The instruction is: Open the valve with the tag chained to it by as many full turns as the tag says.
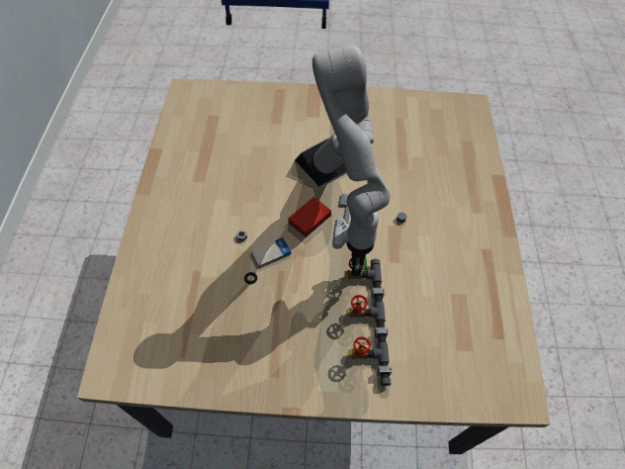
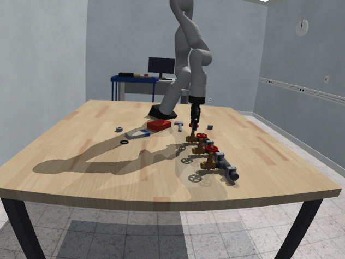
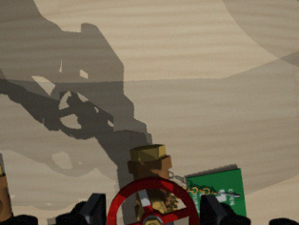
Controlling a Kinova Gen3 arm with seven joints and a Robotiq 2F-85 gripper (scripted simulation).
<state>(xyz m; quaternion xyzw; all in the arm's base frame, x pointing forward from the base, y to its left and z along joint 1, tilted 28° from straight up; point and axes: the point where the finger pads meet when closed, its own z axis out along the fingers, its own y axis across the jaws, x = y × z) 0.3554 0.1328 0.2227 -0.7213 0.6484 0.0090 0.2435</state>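
Right now the green tag is 9 cm below my hand and 6 cm behind it. From my hand the other things lie so: red block 19 cm to the right, 16 cm behind, 7 cm below; grey hammer 23 cm behind, 9 cm to the right, 8 cm below.
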